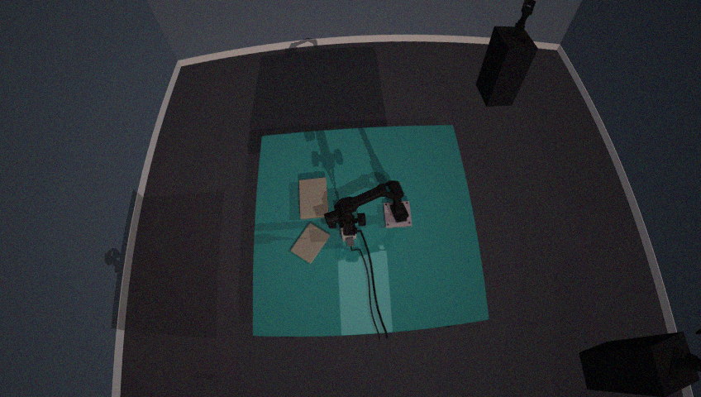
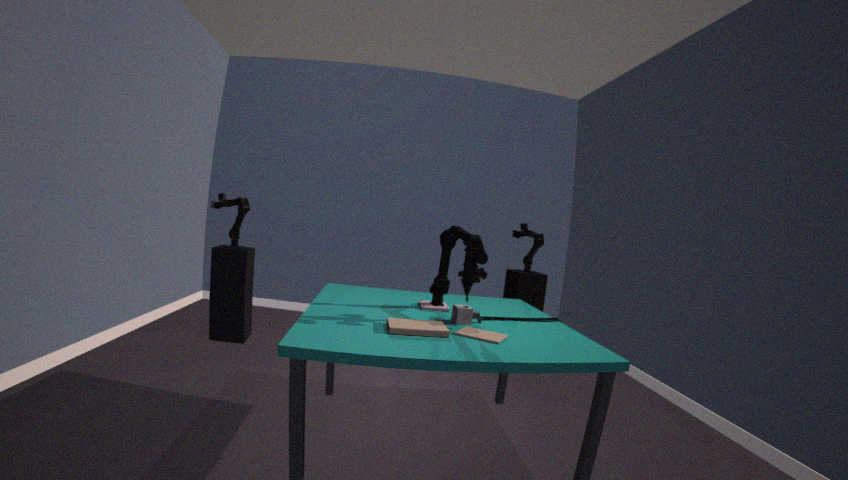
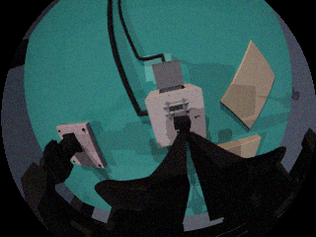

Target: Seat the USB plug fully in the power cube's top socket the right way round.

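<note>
Right now my gripper tip is 20 mm above the dark USB plug. From my gripper tip the other things lie so: thick tan board 260 mm to the right, 170 mm ahead, 120 mm below; then thin tan board 220 mm ahead, 130 mm below, 10 mm to the left.
</note>
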